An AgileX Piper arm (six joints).
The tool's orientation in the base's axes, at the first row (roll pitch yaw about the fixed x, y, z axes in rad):
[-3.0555 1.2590 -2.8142]
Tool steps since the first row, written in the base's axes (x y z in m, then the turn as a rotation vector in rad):
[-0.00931 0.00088 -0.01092 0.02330 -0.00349 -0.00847]
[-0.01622 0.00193 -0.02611 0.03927 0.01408 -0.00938]
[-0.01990 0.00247 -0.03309 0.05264 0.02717 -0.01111]
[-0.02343 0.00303 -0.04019 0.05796 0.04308 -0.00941]
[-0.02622 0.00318 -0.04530 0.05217 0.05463 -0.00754]
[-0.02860 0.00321 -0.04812 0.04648 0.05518 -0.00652]
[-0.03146 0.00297 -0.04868 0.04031 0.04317 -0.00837]
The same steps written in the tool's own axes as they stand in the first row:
[0.01301 0.00340 -0.00508 0.00164 -0.00882 0.02337]
[0.02937 0.00650 -0.00660 -0.00387 0.00436 0.04236]
[0.03703 0.00810 -0.00775 -0.00740 0.01385 0.05819]
[0.04476 0.00969 -0.00872 -0.01213 0.02794 0.06615]
[0.05042 0.01065 -0.00971 -0.01337 0.04050 0.06280]
[0.05379 0.01133 -0.01105 -0.01274 0.04239 0.05735]
[0.05518 0.01181 -0.01358 -0.00800 0.03229 0.04952]

